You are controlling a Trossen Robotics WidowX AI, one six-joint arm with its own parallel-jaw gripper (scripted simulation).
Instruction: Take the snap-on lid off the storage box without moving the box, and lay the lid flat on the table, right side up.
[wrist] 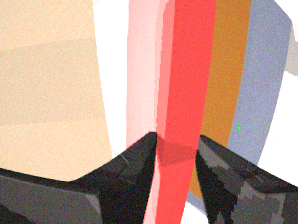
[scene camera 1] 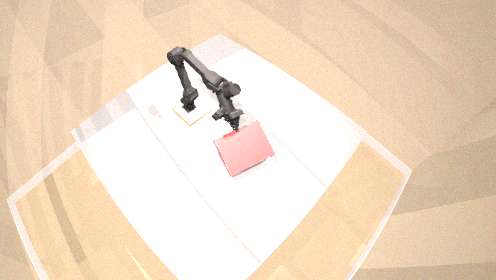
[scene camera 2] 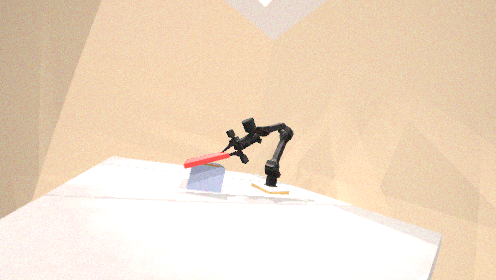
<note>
The gripper (wrist: 175, 141) carries a red lid. Further things: a storage box (scene camera 2: 208, 177).
The storage box shows as well in the wrist view (wrist: 246, 67).
</note>
